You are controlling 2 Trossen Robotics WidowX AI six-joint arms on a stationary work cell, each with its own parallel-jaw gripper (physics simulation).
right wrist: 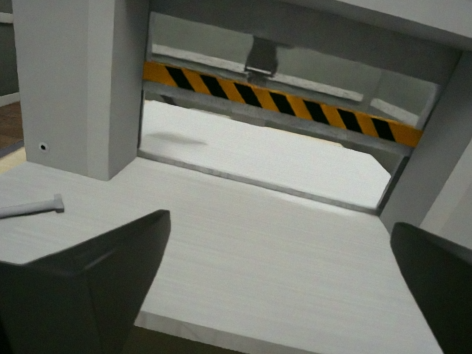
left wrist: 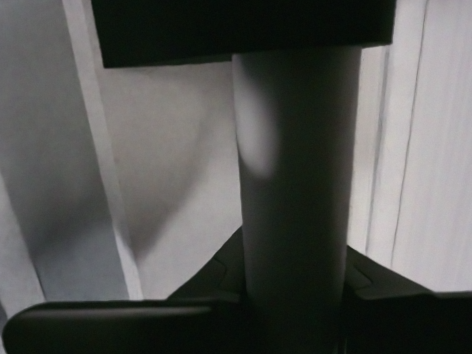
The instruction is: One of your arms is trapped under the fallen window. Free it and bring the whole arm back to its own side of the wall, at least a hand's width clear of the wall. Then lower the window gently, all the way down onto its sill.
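Frame: origin at the left arm's base, x ahead, y left, z up, level; metres.
Seen in the pictures: left gripper, between the fingertips: (right wrist: pixel 278 29); right gripper, between the fingertips: (right wrist: pixel 280 226).
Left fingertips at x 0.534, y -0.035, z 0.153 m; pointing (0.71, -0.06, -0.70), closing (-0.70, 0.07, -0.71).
Note:
Offsets run from my left fingertips to a thing's top centre. "pt": to the spot under its first point. Level surfaces: height alone.
The window's bottom rail @(pt 0.036 m ahead, 0.039 m left, 0.066 m down) (right wrist: pixel 301 107), striped yellow and black, hangs across the wall opening in the right wrist view, with an open gap between it and the sill (right wrist: pixel 260 185). My right gripper (right wrist: pixel 280 226) is open and empty, on the near side of the wall (right wrist: pixel 60 90), in front of the opening; its fingertips are apart from the window. My left gripper (left wrist: pixel 274 229) is shut on a thick grey round bar @(pt 0.043 m back, 0.038 m right, 0.040 m up) (left wrist: pixel 300 175), which stands upright in the left wrist view. The bar's upper end meets a black block @(pt 0.041 m back, 0.058 m right, 0.046 m up) (left wrist: pixel 240 30). What the bar is fixed to is hidden.
A white table top @(0.166 m down) (right wrist: pixel 280 265) lies below my right gripper, with its front edge close by. A grey bar with a flared end @(0.155 m ahead, 0.164 m right, 0.152 m down) (right wrist: pixel 30 207) lies on it at the left. Wall posts flank the opening. A dark arm part (right wrist: pixel 261 55) shows behind the window pane.

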